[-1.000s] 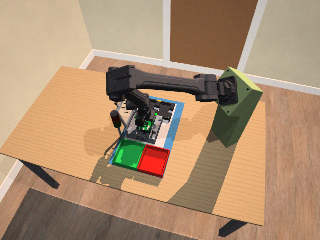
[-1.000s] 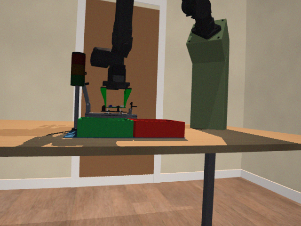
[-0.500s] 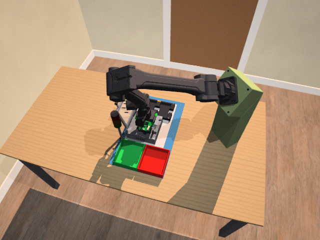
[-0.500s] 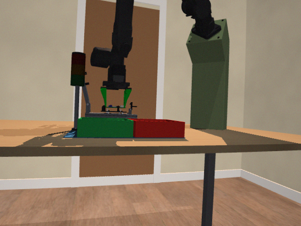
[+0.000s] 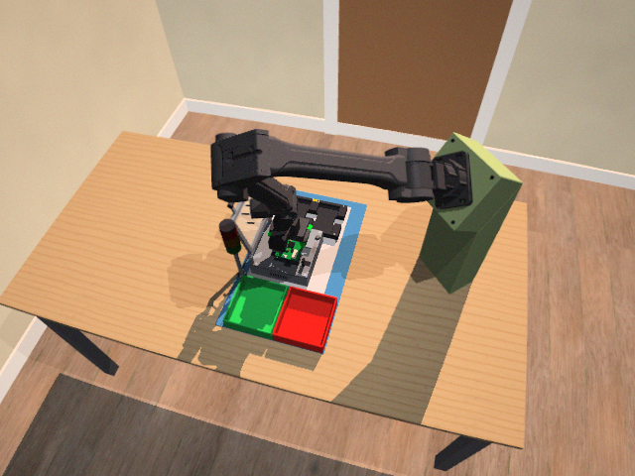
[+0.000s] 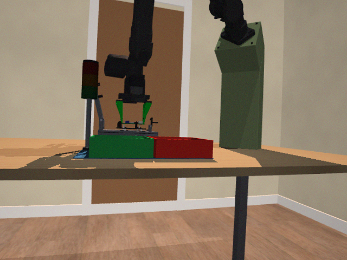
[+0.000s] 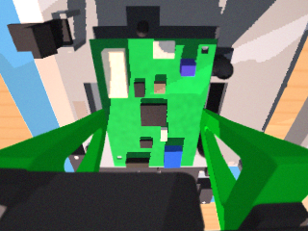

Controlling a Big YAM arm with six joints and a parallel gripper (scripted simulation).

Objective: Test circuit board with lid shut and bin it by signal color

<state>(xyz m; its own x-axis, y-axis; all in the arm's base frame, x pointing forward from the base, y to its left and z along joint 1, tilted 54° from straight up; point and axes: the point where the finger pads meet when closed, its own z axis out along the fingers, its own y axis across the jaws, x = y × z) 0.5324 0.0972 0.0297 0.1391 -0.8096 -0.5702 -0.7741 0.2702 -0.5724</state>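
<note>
Now: hand right at the green circuit board. Also, from my hand: latch hook: 7 cm behind, 5 cm to the left; then tester plate: 2 cm below, 1 cm to the left, 1 cm ahead; then tester lid: 12 cm ahead, 9 cm above, 2 cm to the left.
</note>
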